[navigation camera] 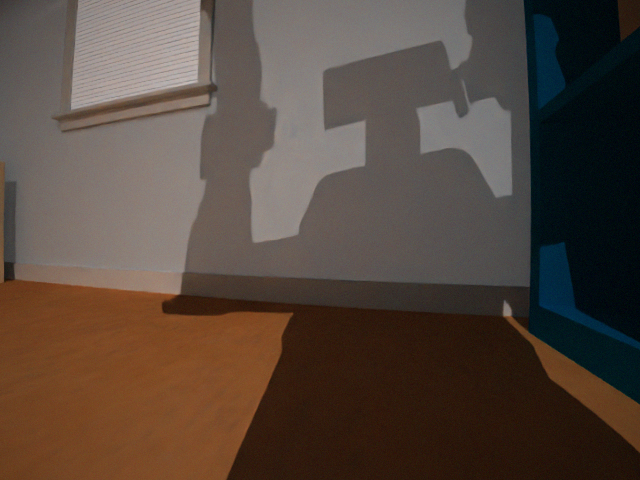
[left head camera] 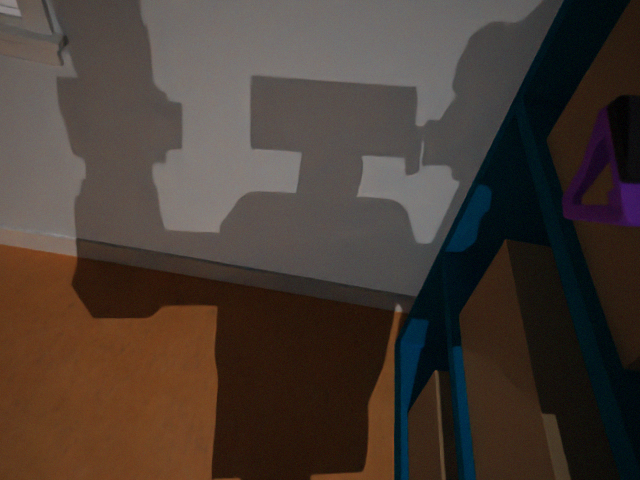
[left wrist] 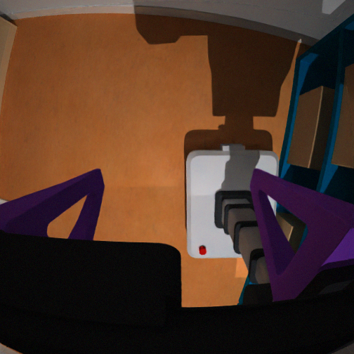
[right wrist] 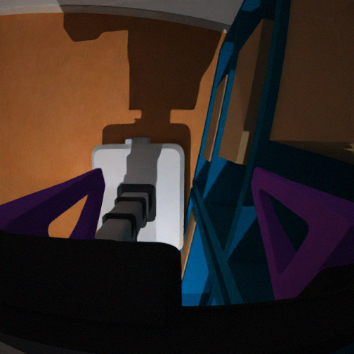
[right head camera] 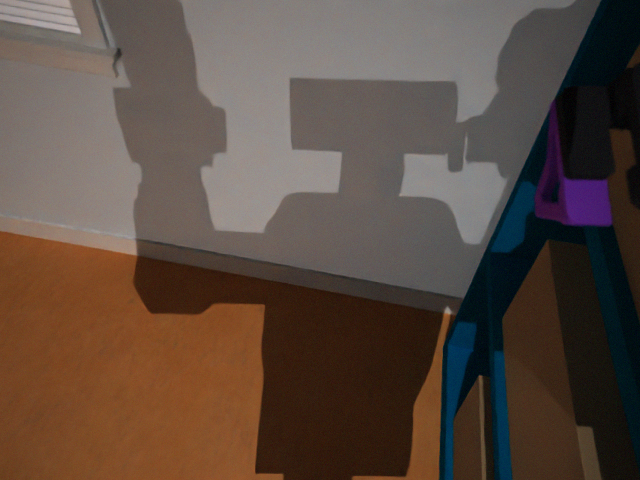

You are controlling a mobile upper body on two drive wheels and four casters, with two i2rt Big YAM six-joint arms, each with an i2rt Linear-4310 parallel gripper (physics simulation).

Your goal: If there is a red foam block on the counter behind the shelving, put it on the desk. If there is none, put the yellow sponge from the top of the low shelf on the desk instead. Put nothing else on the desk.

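Frame: origin at the left arm's base, x ahead, y left, z up, level; metres.
Seen in the pictures: right gripper, between the fingertips: (left head camera: 633,210) (right head camera: 617,208).
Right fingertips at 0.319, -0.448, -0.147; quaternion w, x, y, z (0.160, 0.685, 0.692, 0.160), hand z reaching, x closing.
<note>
Offsets run from my right fingertips to a thing's top centre, as dx, dy, dz. "pt": to the spot under its first point.
My left gripper (left wrist: 176,176) is open, with its purple fingers wide apart above the floor and my white base; nothing is between them. My right gripper (right wrist: 177,175) is open and empty, one finger over the base side and the other beside the blue shelving (left head camera: 462,413) (right head camera: 500,413) (left wrist: 334,125) (right wrist: 272,90) (navigation camera: 584,346). Part of the right gripper shows at the right edge of both head camera views, in front of the shelving. The red foam block, the yellow sponge, the counter and the desk do not show in these views.
Brown boxes @[pt +0.249, -0.221, -0.554] (left head camera: 496,330) (right head camera: 537,335) (left wrist: 307,130) (right wrist: 245,95) stand in the shelving. A wall (navigation camera: 103,206) with a window @[pt +1.041, +1.091, -0.200] (navigation camera: 136,51) is close ahead and carries my shadow. A pale wooden edge (left wrist: 6,50) (navigation camera: 1,222) shows at far left. My white base (left wrist: 200,200) (right wrist: 170,200) has a red knob.
</note>
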